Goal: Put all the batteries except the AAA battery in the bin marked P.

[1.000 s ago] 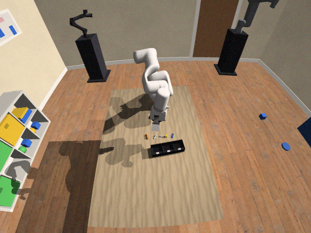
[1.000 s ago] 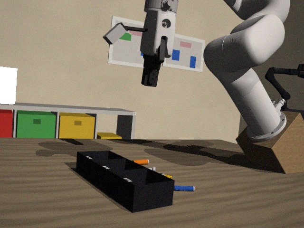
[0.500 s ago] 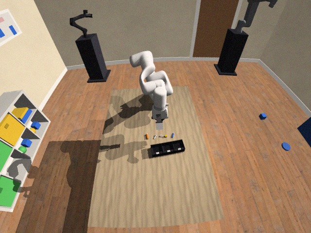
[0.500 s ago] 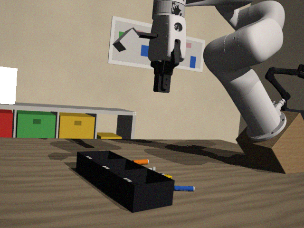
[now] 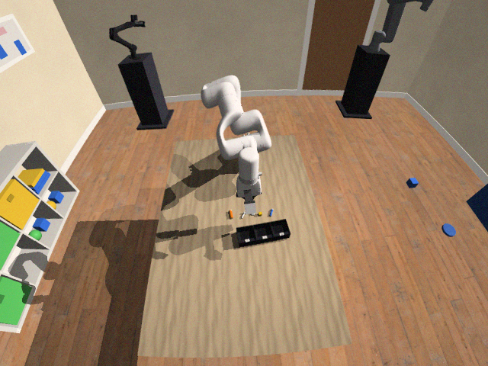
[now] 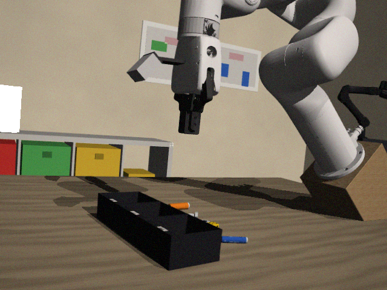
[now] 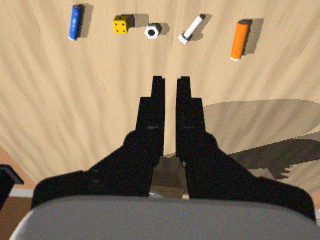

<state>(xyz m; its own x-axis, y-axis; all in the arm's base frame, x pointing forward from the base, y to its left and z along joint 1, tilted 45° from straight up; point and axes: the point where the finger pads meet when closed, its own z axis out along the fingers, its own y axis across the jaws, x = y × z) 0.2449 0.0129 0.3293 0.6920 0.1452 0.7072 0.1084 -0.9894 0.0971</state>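
My hand is 80 mm short of the black three-compartment bin, 70 mm to the right of it and 160 mm above it. The rest, counted from my hand: white nut 40 mm behind, 20 mm to the left, 180 mm below; yellow die 40 mm behind, 60 mm to the left, 180 mm below; white bolt 40 mm behind, 30 mm to the right, 180 mm below.
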